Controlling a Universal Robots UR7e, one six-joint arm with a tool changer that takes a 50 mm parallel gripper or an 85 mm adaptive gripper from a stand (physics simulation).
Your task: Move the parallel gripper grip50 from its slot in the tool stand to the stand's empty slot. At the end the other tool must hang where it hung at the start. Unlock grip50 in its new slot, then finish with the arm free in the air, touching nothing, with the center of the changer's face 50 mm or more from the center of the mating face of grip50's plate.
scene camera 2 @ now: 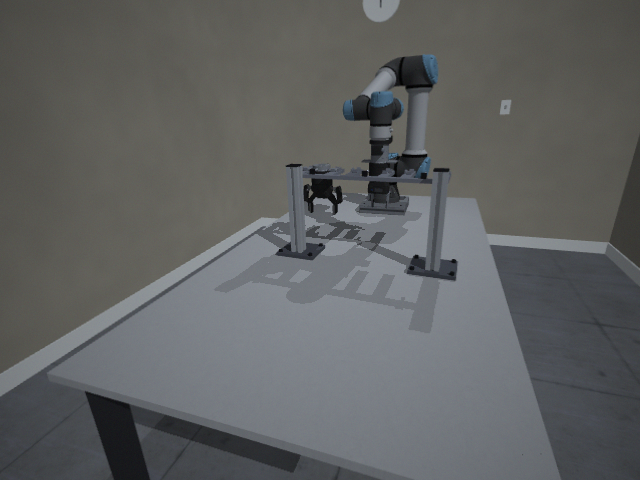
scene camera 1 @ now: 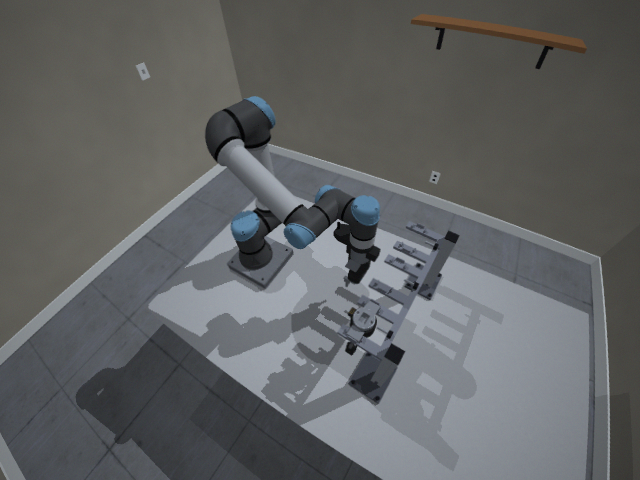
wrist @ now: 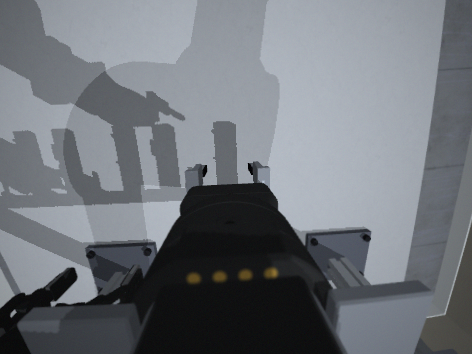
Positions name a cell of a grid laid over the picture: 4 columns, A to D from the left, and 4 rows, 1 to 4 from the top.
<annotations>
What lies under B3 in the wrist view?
A parallel gripper grip50.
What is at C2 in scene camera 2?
A parallel gripper grip50.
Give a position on an adaptive gripper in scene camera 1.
At C3
</annotations>
